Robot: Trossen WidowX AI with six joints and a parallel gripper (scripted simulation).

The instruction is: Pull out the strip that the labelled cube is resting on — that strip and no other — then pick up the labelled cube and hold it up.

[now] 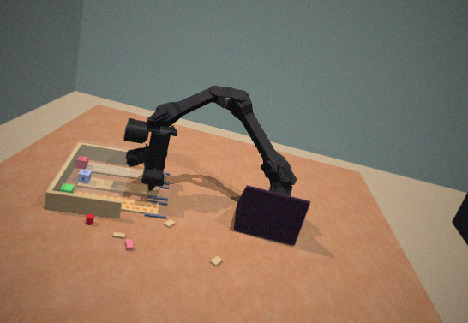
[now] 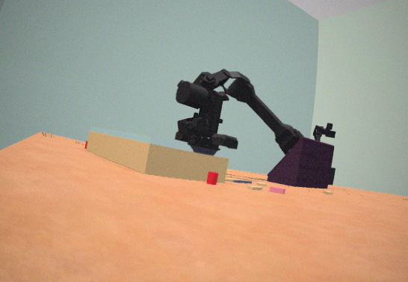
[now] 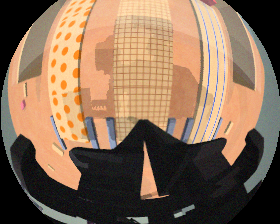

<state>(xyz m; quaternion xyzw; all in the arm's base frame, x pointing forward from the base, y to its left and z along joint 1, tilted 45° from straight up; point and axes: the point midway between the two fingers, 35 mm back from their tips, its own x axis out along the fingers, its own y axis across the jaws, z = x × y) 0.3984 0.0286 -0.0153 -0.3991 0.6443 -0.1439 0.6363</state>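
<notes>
Now: gripper tip 19 cm short of the labelled cube, 7 cm to the right of it and 2 cm below it. The rest, counted from my gripper tip: pink block 26 cm to the left, 6 cm behind; then orange dotted strip 12 cm to the left, 5 cm ahead.
</notes>
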